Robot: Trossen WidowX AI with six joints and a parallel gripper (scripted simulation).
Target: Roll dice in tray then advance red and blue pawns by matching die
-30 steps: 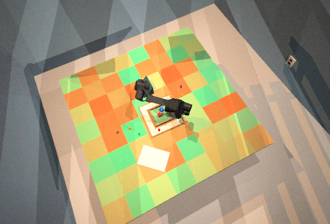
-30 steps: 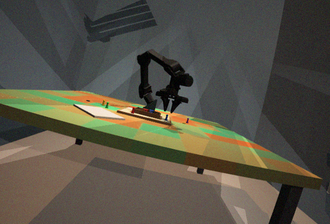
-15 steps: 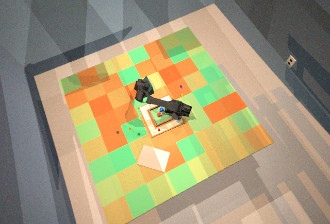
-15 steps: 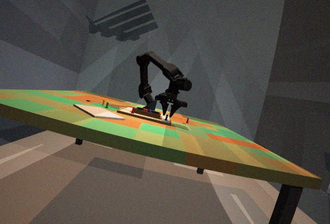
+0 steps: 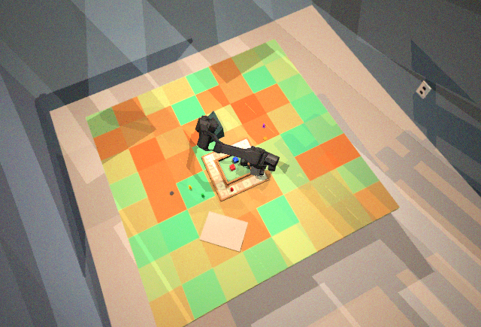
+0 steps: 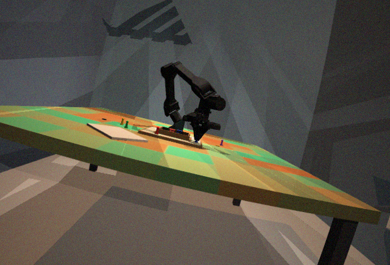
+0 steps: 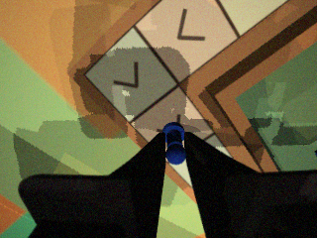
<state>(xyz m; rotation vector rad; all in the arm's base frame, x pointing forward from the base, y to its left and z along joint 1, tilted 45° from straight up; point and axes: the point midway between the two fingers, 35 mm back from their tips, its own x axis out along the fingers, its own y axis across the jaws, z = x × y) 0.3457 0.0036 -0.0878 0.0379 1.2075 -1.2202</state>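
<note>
Right now my gripper tip is 140 mm past the yellow disc, 150 mm to the right of it and 20 mm above it. Round my gripper tip: blue pawn 10 mm above; purple pawn 200 mm behind, 180 mm to the left, 10 mm below; red pawn 20 mm ahead, 190 mm to the right, 10 mm above.
</note>
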